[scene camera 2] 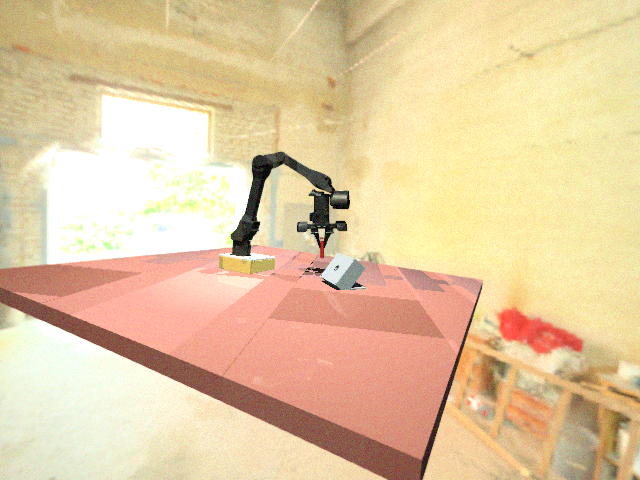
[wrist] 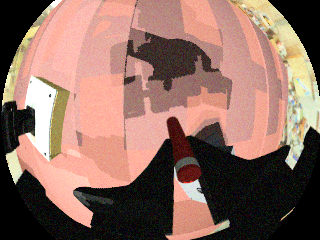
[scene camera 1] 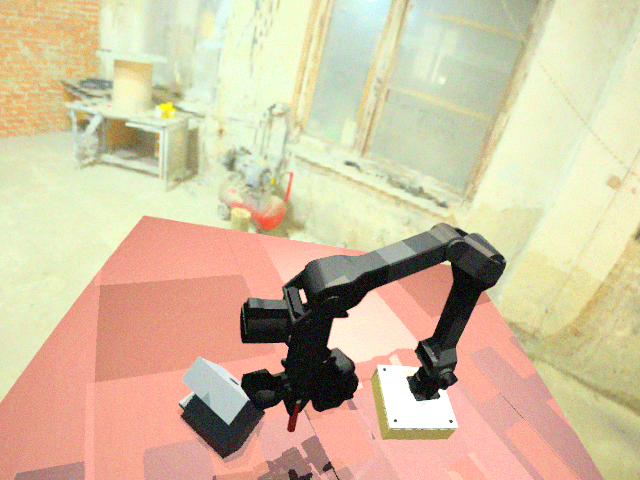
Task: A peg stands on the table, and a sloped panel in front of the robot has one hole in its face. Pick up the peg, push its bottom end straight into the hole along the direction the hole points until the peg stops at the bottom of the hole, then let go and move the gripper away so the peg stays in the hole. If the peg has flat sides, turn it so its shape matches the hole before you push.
My gripper point(scene camera 1: 293, 412) holds a red peg point(wrist: 187, 169). Also in view: a grey sloped panel point(scene camera 1: 210, 382).
My gripper is seen too in scene camera 2 point(scene camera 2: 322, 247) and in the wrist view point(wrist: 178, 141). The grey sloped panel shows as well in scene camera 2 point(scene camera 2: 349, 270).
